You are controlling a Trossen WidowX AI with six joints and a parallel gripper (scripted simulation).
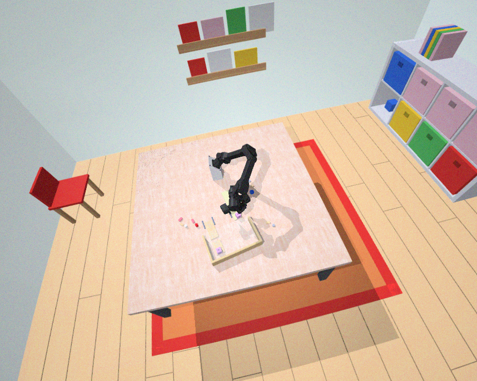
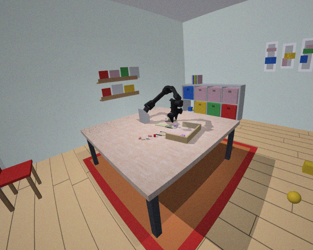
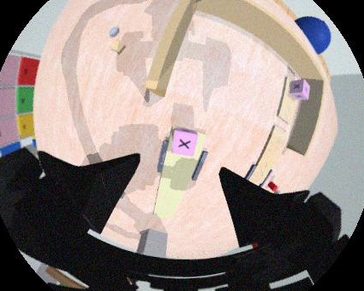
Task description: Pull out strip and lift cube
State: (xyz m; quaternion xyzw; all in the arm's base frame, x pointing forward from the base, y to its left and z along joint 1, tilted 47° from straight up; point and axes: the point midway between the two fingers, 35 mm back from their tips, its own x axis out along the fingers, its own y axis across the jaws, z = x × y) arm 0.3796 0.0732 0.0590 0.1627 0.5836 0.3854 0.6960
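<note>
My gripper tip is 9 cm past the pale yellow strip, 6 cm above it and 3 cm to the left of it.
</note>
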